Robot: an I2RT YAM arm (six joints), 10 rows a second.
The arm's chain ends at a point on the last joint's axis. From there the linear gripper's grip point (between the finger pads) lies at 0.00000 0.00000 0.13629 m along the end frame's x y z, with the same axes.
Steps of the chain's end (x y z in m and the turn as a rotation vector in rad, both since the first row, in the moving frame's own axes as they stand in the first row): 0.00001 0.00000 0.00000 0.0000 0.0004 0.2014; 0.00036 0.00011 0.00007 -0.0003 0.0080 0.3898; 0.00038 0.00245 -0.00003 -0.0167 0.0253 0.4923; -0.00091 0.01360 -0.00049 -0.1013 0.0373 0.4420; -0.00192 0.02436 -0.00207 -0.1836 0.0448 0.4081; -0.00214 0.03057 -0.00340 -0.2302 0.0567 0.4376; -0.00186 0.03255 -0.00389 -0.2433 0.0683 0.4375; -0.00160 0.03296 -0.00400 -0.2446 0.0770 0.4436; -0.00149 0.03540 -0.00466 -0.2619 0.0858 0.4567; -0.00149 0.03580 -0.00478 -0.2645 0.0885 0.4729
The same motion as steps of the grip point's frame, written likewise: 0.00006 0.00001 0.00000 0.0000 0.0004 0.2014; 0.00142 0.00036 0.00007 -0.0003 0.0080 0.3898; 0.00314 0.00547 -0.00009 -0.0167 0.0253 0.4923; 0.00100 0.02804 -0.00127 -0.1013 0.0373 0.4420; -0.00104 0.04977 -0.00446 -0.1836 0.0448 0.4081; -0.00145 0.06232 -0.00715 -0.2302 0.0567 0.4376; -0.00004 0.06631 -0.00815 -0.2433 0.0683 0.4375; 0.00121 0.06713 -0.00838 -0.2446 0.0770 0.4436; 0.00170 0.07203 -0.00971 -0.2619 0.0858 0.4567; 0.00166 0.07285 -0.00995 -0.2645 0.0885 0.4729
